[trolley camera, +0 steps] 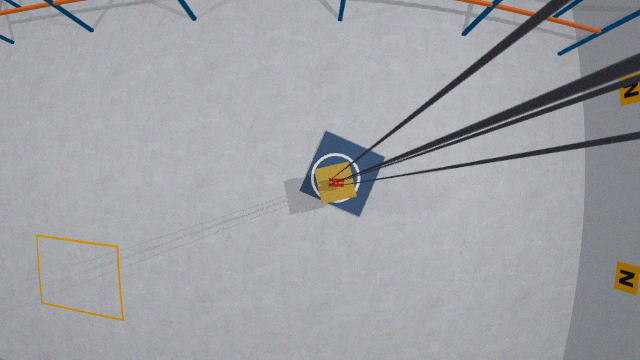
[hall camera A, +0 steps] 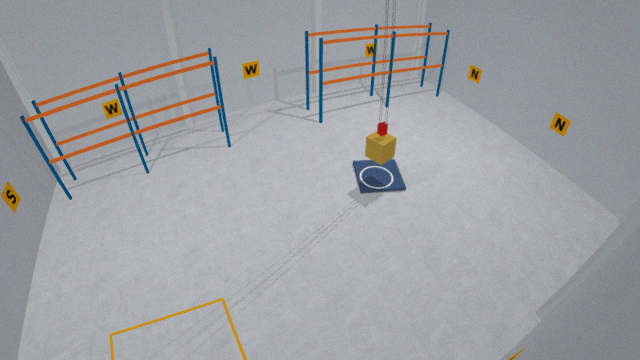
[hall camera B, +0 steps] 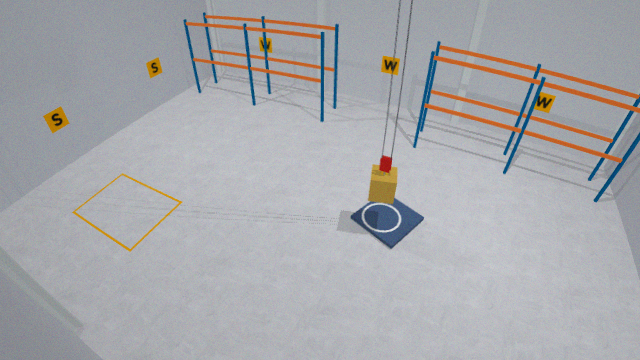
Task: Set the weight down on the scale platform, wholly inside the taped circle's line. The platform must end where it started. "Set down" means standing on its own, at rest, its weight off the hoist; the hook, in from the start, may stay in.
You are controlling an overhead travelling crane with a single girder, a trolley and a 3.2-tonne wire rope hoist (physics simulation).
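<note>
The weight, a yellow cube (hall camera A: 381,150) (hall camera B: 382,191) (trolley camera: 341,194), hangs upright above the dark blue scale platform (hall camera A: 397,185) (hall camera B: 411,219) (trolley camera: 327,142). My gripper, the hook under the red block (hall camera A: 382,129) (hall camera B: 385,164) (trolley camera: 336,182), is at its top and carries it; the hook itself is too small to see clearly. The white taped circle (hall camera A: 360,177) (hall camera B: 381,232) (trolley camera: 335,154) lies on the platform. In the trolley camera view the weight covers much of the circle and overlaps its lower line. The weight's shadow falls partly on the platform and partly on the floor.
Two blue and orange racks (hall camera A: 321,80) (hall camera A: 132,130) (hall camera B: 322,77) (hall camera B: 524,125) stand along the W wall. A yellow floor outline (hall camera A: 166,316) (hall camera B: 102,231) (trolley camera: 119,282) lies away from the platform. Ropes run up from the red block.
</note>
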